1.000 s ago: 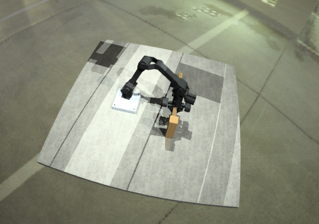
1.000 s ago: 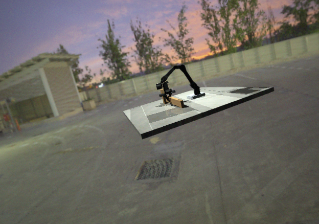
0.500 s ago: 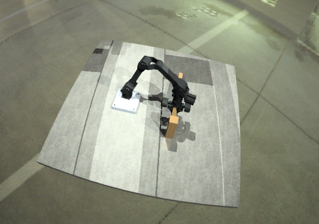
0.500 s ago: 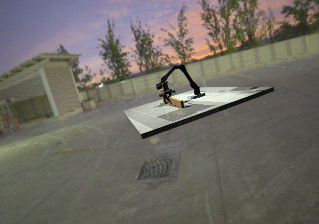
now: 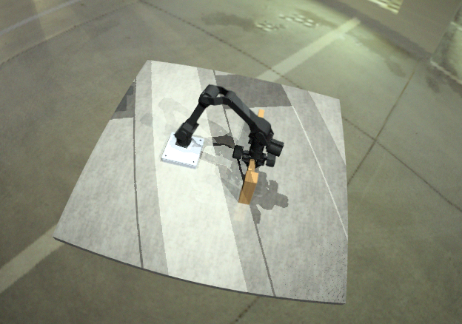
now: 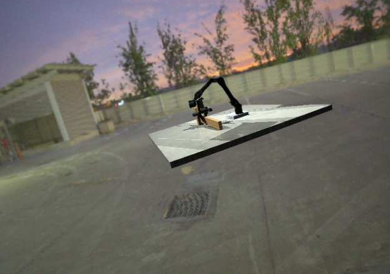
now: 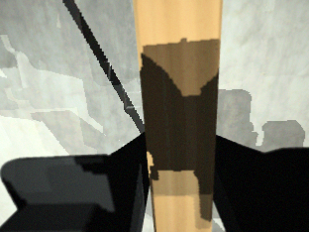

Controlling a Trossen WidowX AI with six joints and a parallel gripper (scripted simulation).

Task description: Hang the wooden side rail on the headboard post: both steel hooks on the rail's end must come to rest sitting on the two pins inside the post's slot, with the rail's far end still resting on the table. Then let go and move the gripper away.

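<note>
Right now my gripper tip is 2 cm short of the wooden headboard post, 14 cm to the left of it and 4 cm below it.
</note>
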